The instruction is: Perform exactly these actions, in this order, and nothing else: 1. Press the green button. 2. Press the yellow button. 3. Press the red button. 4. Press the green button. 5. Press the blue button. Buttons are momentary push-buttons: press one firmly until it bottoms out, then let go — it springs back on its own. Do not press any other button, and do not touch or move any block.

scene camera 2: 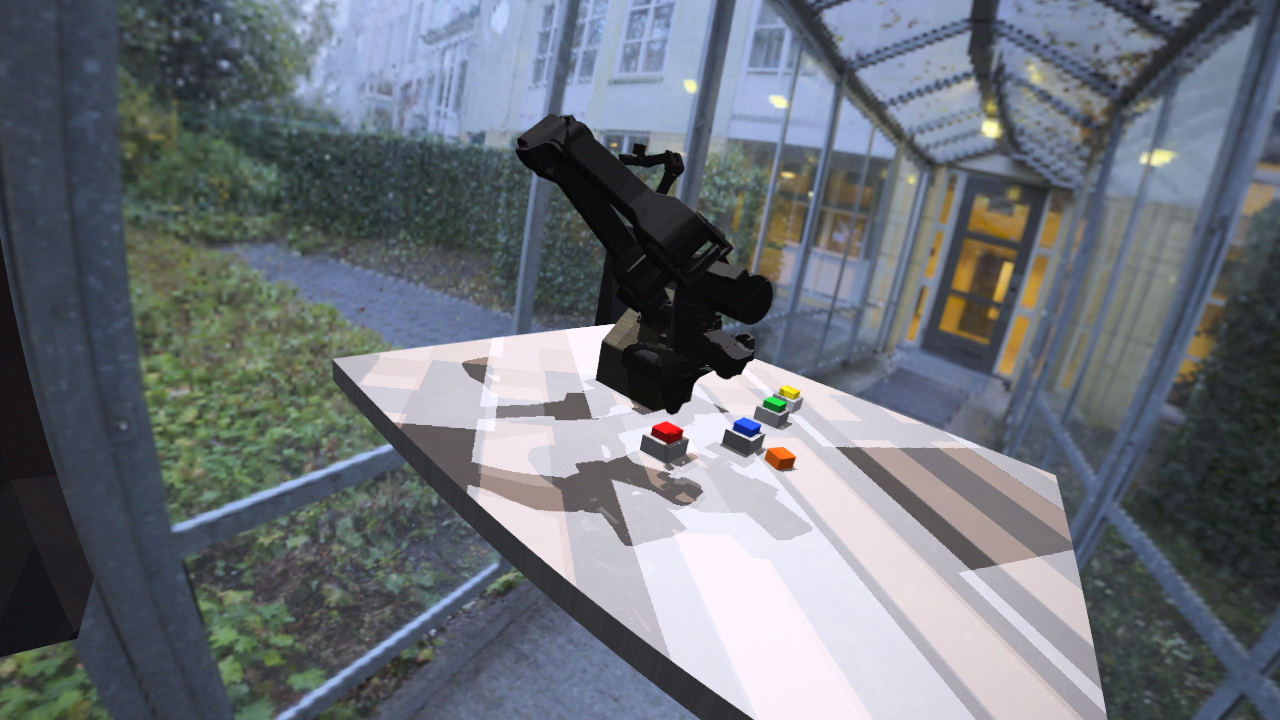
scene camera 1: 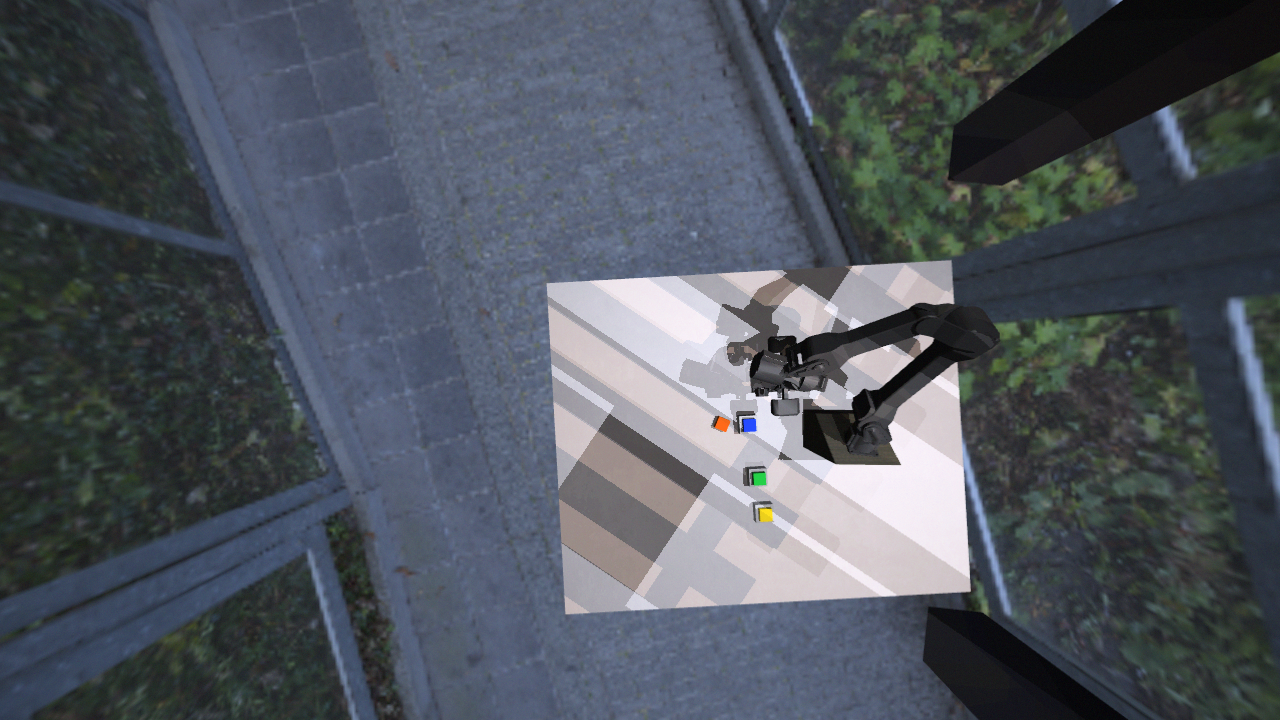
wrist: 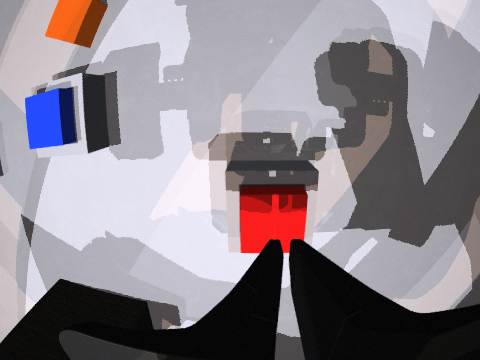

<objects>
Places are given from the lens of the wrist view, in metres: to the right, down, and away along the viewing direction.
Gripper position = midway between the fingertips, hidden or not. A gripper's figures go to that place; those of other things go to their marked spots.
my gripper (wrist: 284,249): 0.02, 0.03, 0.09
blue button (wrist: 50,121): -0.10, -0.03, 0.11
red button (wrist: 278,213): 0.02, 0.01, 0.12
The marked spots on the blue button and the red button are 0.13 m apart.
</objects>
